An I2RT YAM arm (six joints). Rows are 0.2 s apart.
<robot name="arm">
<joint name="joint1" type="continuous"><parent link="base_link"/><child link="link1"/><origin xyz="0 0 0.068"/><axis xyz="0 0 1"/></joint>
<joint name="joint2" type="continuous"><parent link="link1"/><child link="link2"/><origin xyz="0.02 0.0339 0.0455"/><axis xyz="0 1 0"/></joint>
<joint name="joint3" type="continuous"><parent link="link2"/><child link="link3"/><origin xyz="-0.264 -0.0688 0"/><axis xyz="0 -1 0"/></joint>
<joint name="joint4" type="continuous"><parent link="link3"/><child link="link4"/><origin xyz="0.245 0.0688 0.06"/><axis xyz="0 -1 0"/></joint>
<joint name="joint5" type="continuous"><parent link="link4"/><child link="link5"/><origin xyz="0.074 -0.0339 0.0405"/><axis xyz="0 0 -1"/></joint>
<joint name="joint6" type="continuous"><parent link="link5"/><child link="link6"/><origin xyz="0.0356 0 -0.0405"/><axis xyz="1 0 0"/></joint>
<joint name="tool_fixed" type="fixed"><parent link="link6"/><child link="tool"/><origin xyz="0 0 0" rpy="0 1.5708 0"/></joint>
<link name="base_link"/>
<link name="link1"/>
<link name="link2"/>
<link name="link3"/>
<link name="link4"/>
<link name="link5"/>
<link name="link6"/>
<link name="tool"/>
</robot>
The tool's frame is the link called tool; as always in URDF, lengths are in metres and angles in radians. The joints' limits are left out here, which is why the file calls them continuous.
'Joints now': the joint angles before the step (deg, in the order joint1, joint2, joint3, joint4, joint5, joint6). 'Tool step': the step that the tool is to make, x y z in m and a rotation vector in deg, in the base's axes. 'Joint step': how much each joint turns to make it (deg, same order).
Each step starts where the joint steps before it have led.
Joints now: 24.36, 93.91, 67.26, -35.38, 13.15, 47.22
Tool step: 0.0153, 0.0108, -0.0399, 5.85, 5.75, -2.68
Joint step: 0.00, 7.48, 0.01, 3.59, -5.75, 5.88
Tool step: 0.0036, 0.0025, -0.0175, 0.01, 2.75, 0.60
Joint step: 0.00, 3.04, -0.01, 0.56, -1.29, -0.11
